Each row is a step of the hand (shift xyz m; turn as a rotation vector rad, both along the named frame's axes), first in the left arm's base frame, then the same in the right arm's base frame.
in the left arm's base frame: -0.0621 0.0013 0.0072 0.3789 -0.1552 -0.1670
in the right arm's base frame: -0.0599 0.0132 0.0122 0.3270 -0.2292 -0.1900
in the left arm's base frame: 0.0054 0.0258 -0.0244 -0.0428 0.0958 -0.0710
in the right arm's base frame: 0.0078 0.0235 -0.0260 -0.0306 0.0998 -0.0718
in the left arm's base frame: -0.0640 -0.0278 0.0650 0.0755 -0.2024 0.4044
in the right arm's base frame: -0.0619 -0.0131 0.0714 0.0731 -0.1997 0.4062
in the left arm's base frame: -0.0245 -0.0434 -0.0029 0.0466 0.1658 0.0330
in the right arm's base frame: -0.0323 -0.0381 0.0013 0.0792 0.1550 0.0209
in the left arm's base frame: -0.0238 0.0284 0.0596 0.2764 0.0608 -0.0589
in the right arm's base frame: -0.0126 0.0343 0.0599 0.2764 0.0057 -0.0845
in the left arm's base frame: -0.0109 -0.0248 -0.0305 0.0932 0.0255 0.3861
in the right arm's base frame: -0.0180 -0.0233 -0.0282 0.1309 0.0201 0.3753
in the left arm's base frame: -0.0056 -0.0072 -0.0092 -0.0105 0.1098 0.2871
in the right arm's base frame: -0.0076 -0.0063 -0.0083 0.0360 0.1191 0.2812
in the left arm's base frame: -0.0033 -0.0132 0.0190 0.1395 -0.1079 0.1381
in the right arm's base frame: -0.0040 -0.0117 0.0198 0.1291 -0.1277 0.1312
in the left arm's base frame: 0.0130 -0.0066 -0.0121 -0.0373 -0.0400 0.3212
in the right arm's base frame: 0.0104 -0.0093 -0.0128 -0.0148 -0.0217 0.3248
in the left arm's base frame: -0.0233 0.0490 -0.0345 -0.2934 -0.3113 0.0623
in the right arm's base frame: -0.0169 0.0514 -0.0348 -0.3390 -0.2482 0.1016
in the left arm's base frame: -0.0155 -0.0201 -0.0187 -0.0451 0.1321 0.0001
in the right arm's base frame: -0.0206 -0.0174 -0.0163 -0.0197 0.1382 -0.0026
